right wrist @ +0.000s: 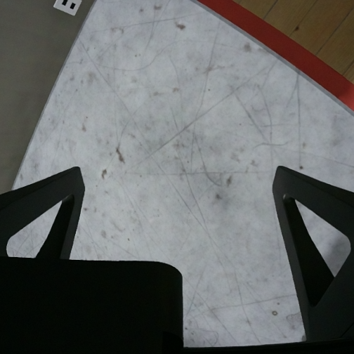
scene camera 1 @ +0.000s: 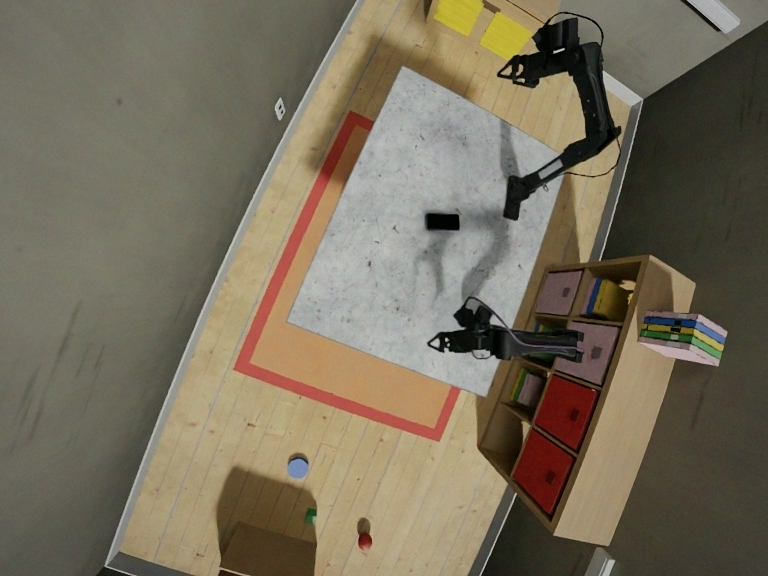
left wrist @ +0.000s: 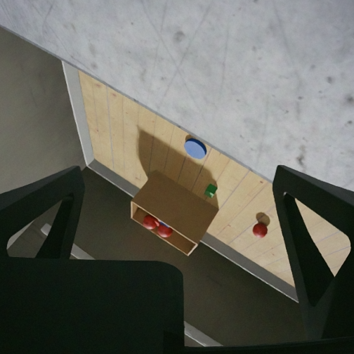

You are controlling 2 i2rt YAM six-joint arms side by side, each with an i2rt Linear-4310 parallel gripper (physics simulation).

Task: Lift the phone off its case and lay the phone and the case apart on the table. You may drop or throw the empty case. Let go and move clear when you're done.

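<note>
A black rectangular phone (scene camera 1: pixel 442 221) lies flat near the middle of the grey table (scene camera 1: pixel 384 186) (left wrist: pixel 250 60) (right wrist: pixel 165 100). From this height I cannot tell the case apart from the phone. Neither phone nor case shows in the wrist views. My left gripper (scene camera 1: pixel 432 342) (left wrist: pixel 178 175) is open and empty, held above the lower part of the table, well below the phone in scene camera 1. My right gripper (scene camera 1: pixel 501 73) (right wrist: pixel 178 176) is open and empty, raised near the table's upper right edge, up and to the right of the phone.
A wooden shelf unit (scene camera 1: pixel 626 427) with red and pink bins stands right of the table. A stack of coloured boxes (scene camera 1: pixel 682 337) is on it. A blue disc (scene camera 1: pixel 298 467) (left wrist: pixel 195 148), a green block (scene camera 1: pixel 310 515) (left wrist: pixel 211 190) and a red ball (scene camera 1: pixel 364 541) (left wrist: pixel 260 230) are on the floor.
</note>
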